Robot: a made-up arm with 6 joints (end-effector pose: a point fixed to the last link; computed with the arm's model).
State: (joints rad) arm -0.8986 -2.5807 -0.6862 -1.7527 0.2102 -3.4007
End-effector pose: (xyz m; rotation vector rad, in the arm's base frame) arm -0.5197 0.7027 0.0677 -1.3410 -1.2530 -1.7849
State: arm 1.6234 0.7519 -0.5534 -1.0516 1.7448 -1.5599
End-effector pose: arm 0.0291 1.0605 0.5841 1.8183 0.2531 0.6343
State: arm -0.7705 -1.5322 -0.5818 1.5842 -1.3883 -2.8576
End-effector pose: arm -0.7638 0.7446 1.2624 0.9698 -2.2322 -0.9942
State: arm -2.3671 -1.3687 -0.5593 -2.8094 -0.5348 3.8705
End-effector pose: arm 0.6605 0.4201 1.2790 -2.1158 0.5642 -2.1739
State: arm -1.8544 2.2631 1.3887 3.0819 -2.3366 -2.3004
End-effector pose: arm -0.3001 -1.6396 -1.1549 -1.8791 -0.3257 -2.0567
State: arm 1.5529 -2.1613 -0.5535 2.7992 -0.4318 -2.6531
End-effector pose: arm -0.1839 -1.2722 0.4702 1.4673 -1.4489 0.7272
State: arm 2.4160 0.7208 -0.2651 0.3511 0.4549 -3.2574
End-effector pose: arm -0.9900 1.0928 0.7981 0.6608 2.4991 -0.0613
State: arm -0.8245 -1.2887 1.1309 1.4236 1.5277 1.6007
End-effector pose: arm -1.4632 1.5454 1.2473 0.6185 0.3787 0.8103
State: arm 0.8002 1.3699 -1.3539 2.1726 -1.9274 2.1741
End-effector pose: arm 0.3982 0.5491 0.2166 0.0651 0.3466 -0.1701
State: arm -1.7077 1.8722 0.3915 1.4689 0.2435 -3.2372
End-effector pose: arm -0.2370 -1.5929 -0.8551 -2.3343 0.4516 1.8151
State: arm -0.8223 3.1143 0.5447 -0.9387 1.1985 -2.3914
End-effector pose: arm -0.5899 0.4866 -1.3675 1.3917 -1.2391 -2.3332
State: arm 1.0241 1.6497 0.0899 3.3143 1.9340 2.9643
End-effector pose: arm 0.5858 1.2866 -0.5628 1.6756 -2.3768 0.5075
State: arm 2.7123 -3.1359 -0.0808 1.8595 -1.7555 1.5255
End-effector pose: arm 0.7781 -0.4097 -1.1081 -0.1863 0.2621 1.2964
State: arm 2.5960 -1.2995 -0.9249 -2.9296 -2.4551 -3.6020
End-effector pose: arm 0.3947 -0.4351 1.0725 -2.4312 0.7277 -0.6533
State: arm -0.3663 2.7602 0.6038 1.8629 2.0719 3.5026
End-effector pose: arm 0.1980 -0.0232 -1.7228 -2.0767 -1.4721 -0.4072
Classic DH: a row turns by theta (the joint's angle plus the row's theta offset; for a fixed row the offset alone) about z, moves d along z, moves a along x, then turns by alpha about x. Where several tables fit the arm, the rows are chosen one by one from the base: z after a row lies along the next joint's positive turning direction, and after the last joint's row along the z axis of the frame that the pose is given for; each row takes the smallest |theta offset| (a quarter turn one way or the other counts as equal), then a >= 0, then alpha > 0; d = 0 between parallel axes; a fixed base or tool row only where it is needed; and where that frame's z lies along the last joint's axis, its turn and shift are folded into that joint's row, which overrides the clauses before.
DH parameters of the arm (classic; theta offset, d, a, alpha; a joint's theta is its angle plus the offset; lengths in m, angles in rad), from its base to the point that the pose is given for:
joint 1: 0 0.409 0 -1.5708
joint 2: -1.5708 0 1.428 3.1416
joint 3: 0 0 0 -1.5708
joint 4: 0 -0.859 0 1.5708
joint 5: 0 0.171 0 -1.5708
joint 6: 1.5708 0 0 1.5708
tool (fixed): -1.5708 0 0 0

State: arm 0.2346 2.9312 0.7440 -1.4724 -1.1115 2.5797
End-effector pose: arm -0.3241 -0.0947 -1.5900 0.3728 1.3694 1.6552
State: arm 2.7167 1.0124 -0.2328 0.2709 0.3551 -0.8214
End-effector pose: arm -1.3253 0.7805 0.3664 -0.9830 0.9623 2.2235
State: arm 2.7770 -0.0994 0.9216 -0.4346 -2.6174 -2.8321
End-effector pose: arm -0.2890 0.2763 2.5247 -0.4237 1.5990 0.0796
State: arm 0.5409 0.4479 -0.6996 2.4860 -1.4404 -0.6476
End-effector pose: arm 0.8443 0.6653 0.9558 -2.2352 0.0270 -0.2977
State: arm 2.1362 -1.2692 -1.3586 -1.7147 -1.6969 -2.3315
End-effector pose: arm 0.2595 -0.4548 0.5879 -1.0035 2.5588 -1.2149
